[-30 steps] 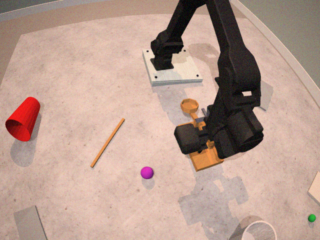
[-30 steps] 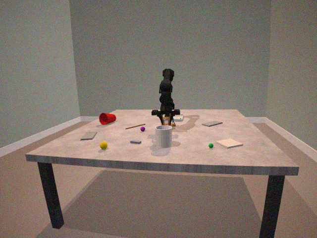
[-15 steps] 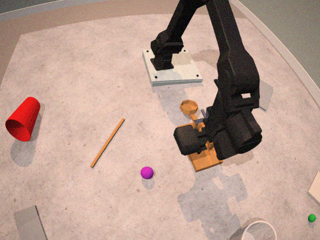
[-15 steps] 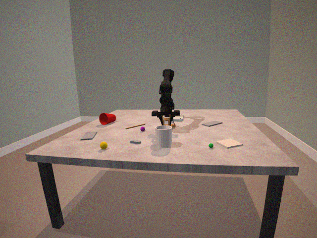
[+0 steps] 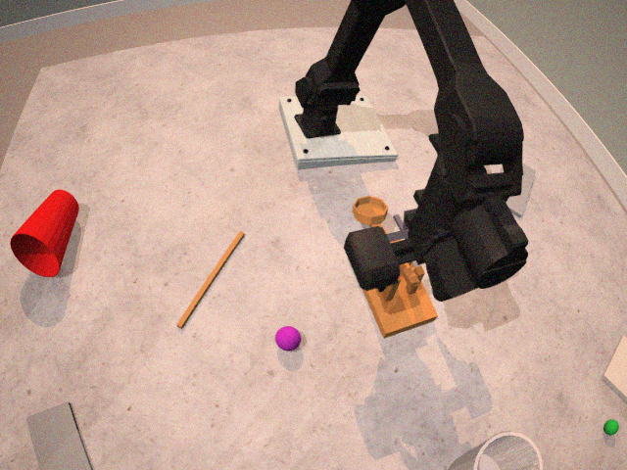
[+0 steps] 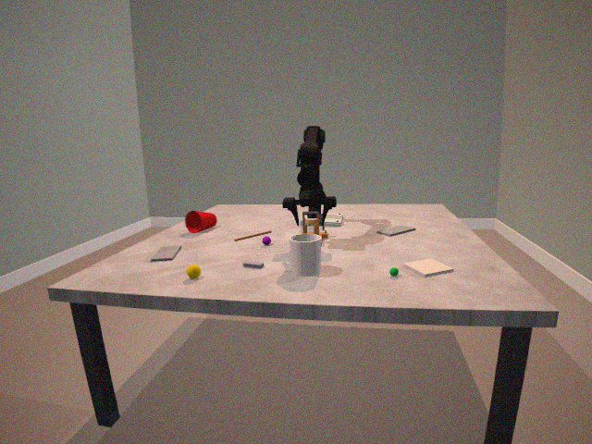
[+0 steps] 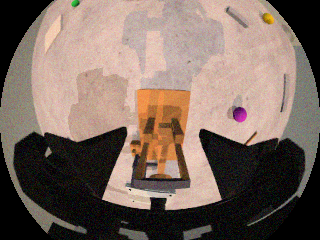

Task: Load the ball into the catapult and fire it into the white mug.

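My gripper tip is 160 mm to the left of the purple ball and 50 mm above it. The rest, counted from my gripper tip: orange wooden catapult 60 mm behind, 20 mm to the left, 10 mm below; then white mug 280 mm ahead, 10 mm to the right, 40 mm below; then thin wooden stick 120 mm behind, 230 mm to the right, 60 mm below.
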